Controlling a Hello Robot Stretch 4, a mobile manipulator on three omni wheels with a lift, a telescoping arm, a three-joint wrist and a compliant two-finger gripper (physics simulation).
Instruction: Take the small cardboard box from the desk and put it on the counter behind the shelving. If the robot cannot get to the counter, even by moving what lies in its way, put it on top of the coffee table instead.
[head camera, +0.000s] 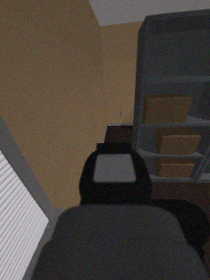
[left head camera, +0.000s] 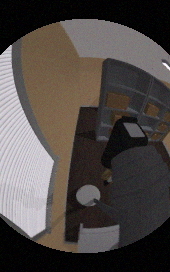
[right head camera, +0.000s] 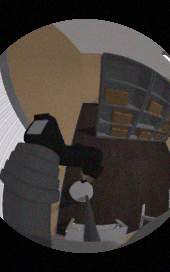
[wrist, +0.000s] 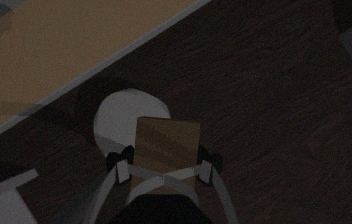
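Observation:
The small cardboard box is brown and sits between the two fingers, above the floor. My gripper is shut on it, with one fingertip pad at each side. In the right head camera view, my arm and wrist hide most of the box. The grey shelving stands ahead to the right, with cardboard boxes on its shelves. The counter behind it does not show. I cannot make out the desk or the coffee table.
A tan wall runs along the left, with a white slatted blind. A dark floor strip lies between wall and shelving. A white disc is below the gripper. A white piece of furniture is nearby.

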